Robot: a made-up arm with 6 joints. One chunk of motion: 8 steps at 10 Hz.
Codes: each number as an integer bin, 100 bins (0 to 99) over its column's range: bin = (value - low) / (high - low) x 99, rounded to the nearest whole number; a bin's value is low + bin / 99 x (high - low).
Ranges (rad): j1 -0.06..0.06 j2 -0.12..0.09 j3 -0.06..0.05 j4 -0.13..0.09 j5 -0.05..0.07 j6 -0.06..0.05
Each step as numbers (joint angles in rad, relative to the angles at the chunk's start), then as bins.
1 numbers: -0.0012 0.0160 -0.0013 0.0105 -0.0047 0.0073
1 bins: 49 64 53 63 37 61
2 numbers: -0.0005 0.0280 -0.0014 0.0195 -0.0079 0.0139
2 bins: 49 70 53 67 35 67
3 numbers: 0.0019 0.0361 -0.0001 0.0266 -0.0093 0.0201
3 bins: 51 74 54 70 34 72
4 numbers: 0.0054 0.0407 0.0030 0.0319 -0.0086 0.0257
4 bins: 54 76 57 73 34 77
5 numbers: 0.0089 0.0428 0.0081 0.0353 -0.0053 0.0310
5 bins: 57 77 61 74 37 82
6 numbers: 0.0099 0.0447 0.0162 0.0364 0.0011 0.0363
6 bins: 58 78 69 75 42 87
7 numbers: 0.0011 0.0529 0.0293 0.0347 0.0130 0.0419
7 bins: 50 82 80 74 52 92
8 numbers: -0.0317 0.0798 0.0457 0.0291 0.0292 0.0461
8 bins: 23 94 95 72 65 95
